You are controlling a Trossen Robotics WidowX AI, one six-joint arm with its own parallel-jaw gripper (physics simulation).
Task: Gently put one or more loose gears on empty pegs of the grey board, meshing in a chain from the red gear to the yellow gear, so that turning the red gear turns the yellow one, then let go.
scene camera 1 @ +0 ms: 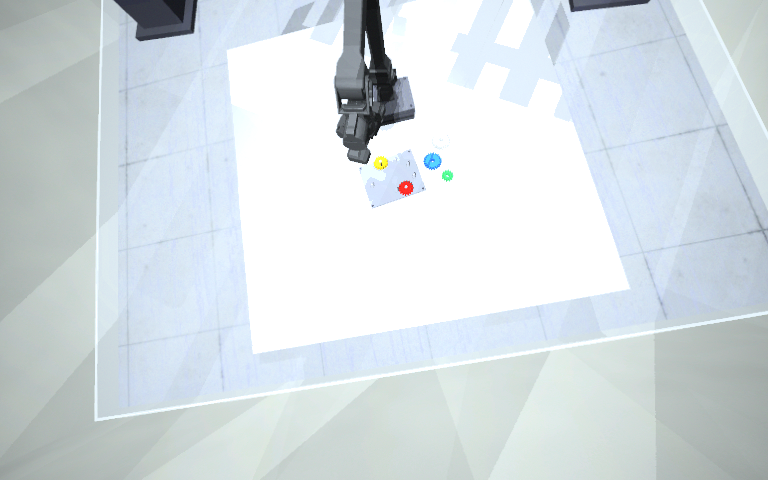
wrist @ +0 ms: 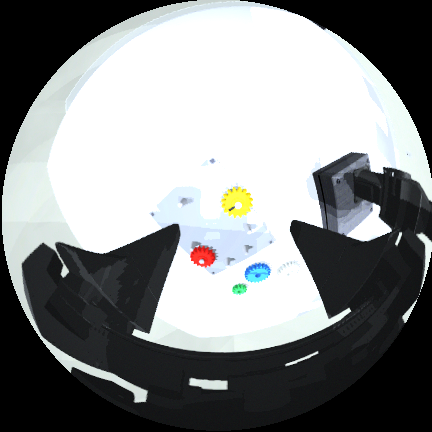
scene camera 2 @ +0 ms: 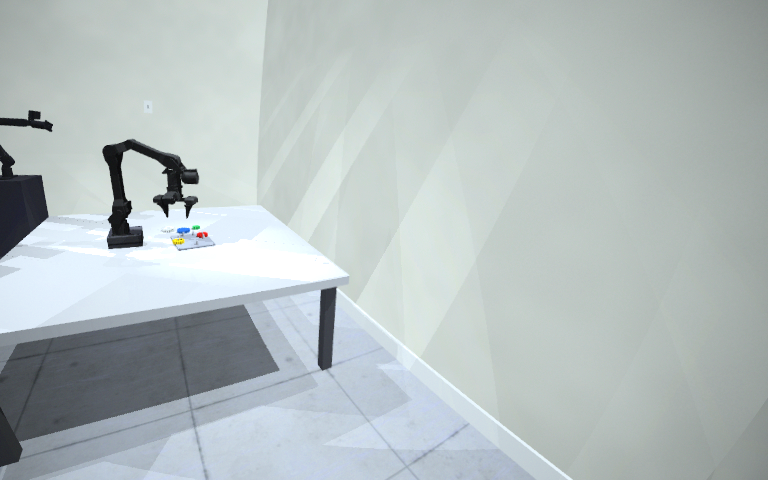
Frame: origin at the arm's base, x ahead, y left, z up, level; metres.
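Where they show: gripper, between the fingertips: (scene camera 1: 370, 148) (wrist: 236, 227) (scene camera 2: 177, 218); arm's base, origin of its link: (scene camera 1: 385, 93) (wrist: 361, 183) (scene camera 2: 120, 233).
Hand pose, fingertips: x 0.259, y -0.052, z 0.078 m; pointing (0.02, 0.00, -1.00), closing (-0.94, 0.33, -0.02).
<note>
Each offset is from my fingertips to the top centre of the thing. "*": to the spot under its first point. Level surfaces: height alone.
The grey board @(dx +0.050, dy +0.056, dz -0.103 m) (scene camera 1: 390, 195) (scene camera 2: 192, 246) (wrist: 200, 225) lies on the table with several bare pegs. The red gear @(* dx +0.103, dy +0.108, dz -0.104 m) (scene camera 1: 405, 187) (scene camera 2: 202, 234) (wrist: 203, 256) and the yellow gear @(* dx +0.002, dy +0.020, dz -0.108 m) (scene camera 1: 380, 163) (scene camera 2: 178, 241) (wrist: 237, 202) sit on it, apart from each other. The blue gear @(dx +0.002, dy +0.213, dz -0.117 m) (scene camera 1: 432, 161) (scene camera 2: 182, 230) (wrist: 257, 273), the small green gear @(dx +0.063, dy +0.263, dz -0.117 m) (scene camera 1: 447, 175) (scene camera 2: 195, 227) (wrist: 239, 289) and the white gear @(dx -0.078, dy +0.250, dz -0.117 m) (scene camera 1: 441, 140) (scene camera 2: 167, 230) (wrist: 288, 269) lie loose beside the board. My gripper (scene camera 2: 177, 217) (wrist: 236, 227) is open and empty, above the board and gears. Its fingertips are hidden in the first scene view.
The arm's base (scene camera 1: 400, 101) (scene camera 2: 125, 237) (wrist: 345, 195) stands on the white table @(dz -0.134 m) (scene camera 1: 430, 271) (scene camera 2: 271, 266) close to the board and the white gear. A second arm (scene camera 2: 16, 121) stands on a dark block (scene camera 2: 22, 203) at the left edge of the second scene view.
</note>
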